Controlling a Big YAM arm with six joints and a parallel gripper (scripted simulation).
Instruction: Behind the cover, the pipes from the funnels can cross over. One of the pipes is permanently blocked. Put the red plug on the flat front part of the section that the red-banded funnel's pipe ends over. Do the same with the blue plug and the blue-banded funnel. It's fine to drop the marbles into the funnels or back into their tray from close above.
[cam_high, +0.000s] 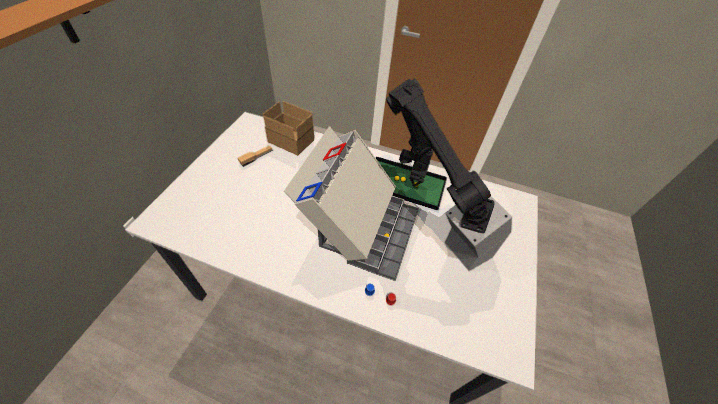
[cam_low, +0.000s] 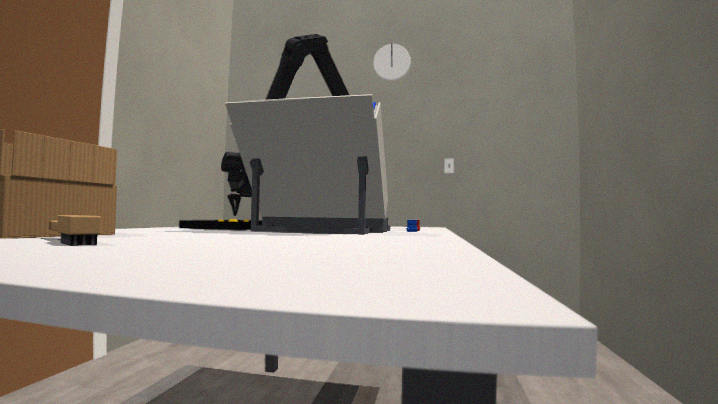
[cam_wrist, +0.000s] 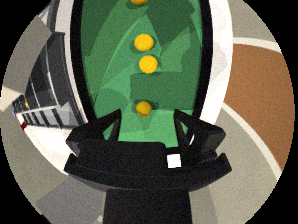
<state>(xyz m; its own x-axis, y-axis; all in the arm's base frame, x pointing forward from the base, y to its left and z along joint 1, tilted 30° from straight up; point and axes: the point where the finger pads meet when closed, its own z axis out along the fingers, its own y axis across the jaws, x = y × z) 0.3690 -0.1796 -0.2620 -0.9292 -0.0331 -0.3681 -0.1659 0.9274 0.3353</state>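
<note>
The green marble tray lies 5 cm ahead of my hand, 4 cm below it and 1 cm to the left of it. From my hand the other things lie so: grey cover: 36 cm to the left, 16 cm above, 10 cm ahead.
</note>
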